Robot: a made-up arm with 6 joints. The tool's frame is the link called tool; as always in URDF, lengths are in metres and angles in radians. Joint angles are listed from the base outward.
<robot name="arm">
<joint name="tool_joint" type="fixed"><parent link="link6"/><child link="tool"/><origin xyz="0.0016 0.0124 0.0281" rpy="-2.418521 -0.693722 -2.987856"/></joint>
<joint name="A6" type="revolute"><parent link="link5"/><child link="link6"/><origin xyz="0.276 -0.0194 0.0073" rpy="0 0 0"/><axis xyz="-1 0 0"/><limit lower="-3.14" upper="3.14"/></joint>
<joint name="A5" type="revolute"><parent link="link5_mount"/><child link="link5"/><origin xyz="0.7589 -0.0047 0.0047" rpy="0 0 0"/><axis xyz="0 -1 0"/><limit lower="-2.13" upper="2.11"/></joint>
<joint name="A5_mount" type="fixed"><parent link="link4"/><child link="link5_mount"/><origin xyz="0.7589 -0.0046 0.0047" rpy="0 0 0"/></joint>
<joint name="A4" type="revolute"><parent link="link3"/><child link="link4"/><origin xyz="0.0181 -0.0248 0.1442" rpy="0 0 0"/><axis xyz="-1 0 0"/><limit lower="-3.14" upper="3.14"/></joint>
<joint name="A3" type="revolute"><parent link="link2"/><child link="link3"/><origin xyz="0.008 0.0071 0.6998" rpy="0 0 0"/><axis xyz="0 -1 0"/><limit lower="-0.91" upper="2.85"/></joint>
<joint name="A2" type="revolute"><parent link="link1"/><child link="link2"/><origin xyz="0.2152 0.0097 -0.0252" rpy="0 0 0"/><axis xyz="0 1 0"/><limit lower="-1.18" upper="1.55"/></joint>
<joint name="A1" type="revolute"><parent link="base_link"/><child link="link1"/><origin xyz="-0.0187 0.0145 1.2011" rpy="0 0 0"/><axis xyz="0 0 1"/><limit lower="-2.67" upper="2.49"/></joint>
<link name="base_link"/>
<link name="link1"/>
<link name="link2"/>
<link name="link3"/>
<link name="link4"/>
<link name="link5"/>
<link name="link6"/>
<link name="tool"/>
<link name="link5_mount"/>
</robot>
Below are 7 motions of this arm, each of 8 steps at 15 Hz.
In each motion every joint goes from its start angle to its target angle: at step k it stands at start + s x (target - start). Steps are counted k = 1, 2, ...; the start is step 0. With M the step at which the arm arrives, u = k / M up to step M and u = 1 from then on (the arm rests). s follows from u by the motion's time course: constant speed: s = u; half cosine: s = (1 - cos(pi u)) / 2; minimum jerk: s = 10 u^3 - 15 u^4 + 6 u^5.
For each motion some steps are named. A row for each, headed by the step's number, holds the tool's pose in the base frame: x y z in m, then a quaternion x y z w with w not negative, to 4 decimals.
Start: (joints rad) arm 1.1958 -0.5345 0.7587 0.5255 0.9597 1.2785
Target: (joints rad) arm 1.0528 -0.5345 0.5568 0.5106 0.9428 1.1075
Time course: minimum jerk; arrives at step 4
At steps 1, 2, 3, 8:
1: -0.1124 0.0840 3.5025 0.5040 0.7033 -0.2200 0.4505
2: -0.0486 0.2117 3.4841 0.4748 0.6944 -0.2651 0.4713
3: 0.0284 0.3302 3.4550 0.4426 0.6868 -0.3099 0.4861
8: 0.0505 0.3594 3.4456 0.4338 0.6851 -0.3215 0.4890

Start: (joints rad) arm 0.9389 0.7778 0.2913 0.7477 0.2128 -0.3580
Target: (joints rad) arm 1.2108 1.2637 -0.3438 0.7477 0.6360 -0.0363
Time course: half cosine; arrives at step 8
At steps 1, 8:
1: 1.3379 1.9890 0.9614 0.5738 -0.5008 0.6325 0.1412
8: 0.2679 1.1093 -0.3681 0.7225 -0.0802 0.6582 0.1959

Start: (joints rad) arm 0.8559 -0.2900 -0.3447 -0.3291 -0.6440 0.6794
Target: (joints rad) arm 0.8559 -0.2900 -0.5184 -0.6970 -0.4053 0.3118
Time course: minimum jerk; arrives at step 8
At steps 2, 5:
2: 1.1288 1.3945 1.7387 0.6129 -0.4340 0.5983 0.2793
5: 1.1331 1.3999 1.5901 0.6760 -0.5179 0.4028 0.3356

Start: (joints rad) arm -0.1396 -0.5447 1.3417 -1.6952 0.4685 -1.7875
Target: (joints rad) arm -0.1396 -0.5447 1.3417 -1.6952 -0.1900 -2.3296
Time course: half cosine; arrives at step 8
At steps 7, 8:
7: -0.7951 0.1614 3.4701 -0.8989 -0.1447 0.3993 0.1074
8: -0.7947 0.1688 3.4684 -0.8987 -0.1436 0.4041 0.0919

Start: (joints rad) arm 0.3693 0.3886 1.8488 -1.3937 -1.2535 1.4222
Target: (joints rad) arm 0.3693 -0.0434 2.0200 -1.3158 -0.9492 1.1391
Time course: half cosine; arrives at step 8
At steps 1, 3, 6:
1: 0.3790 0.4275 3.4525 -0.2905 0.4531 -0.7222 0.4344
3: 0.0642 0.2950 3.4875 -0.2393 0.4824 -0.7000 0.4692
6: -0.5727 0.0206 3.3951 -0.1435 0.5198 -0.6322 0.5564

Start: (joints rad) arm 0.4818 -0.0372 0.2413 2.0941 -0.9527 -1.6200
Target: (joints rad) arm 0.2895 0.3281 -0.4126 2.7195 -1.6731 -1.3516
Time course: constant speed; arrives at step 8
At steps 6, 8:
6: 1.8761 0.5657 1.4664 -0.4192 -0.5960 0.6303 0.2680
8: 1.7813 0.4780 1.1053 -0.4529 -0.4919 0.6978 0.2569

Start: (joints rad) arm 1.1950 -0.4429 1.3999 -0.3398 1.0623 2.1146
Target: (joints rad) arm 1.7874 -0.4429 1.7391 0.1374 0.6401 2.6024
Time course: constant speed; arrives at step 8
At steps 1, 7, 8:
1: -0.2202 -0.9189 3.3148 0.4631 0.8811 0.0875 0.0388
7: 0.1826 -1.2626 3.1285 -0.4670 -0.8687 0.0503 0.1571
8: 0.2808 -1.2942 3.0894 -0.4622 -0.8618 0.0827 0.1917

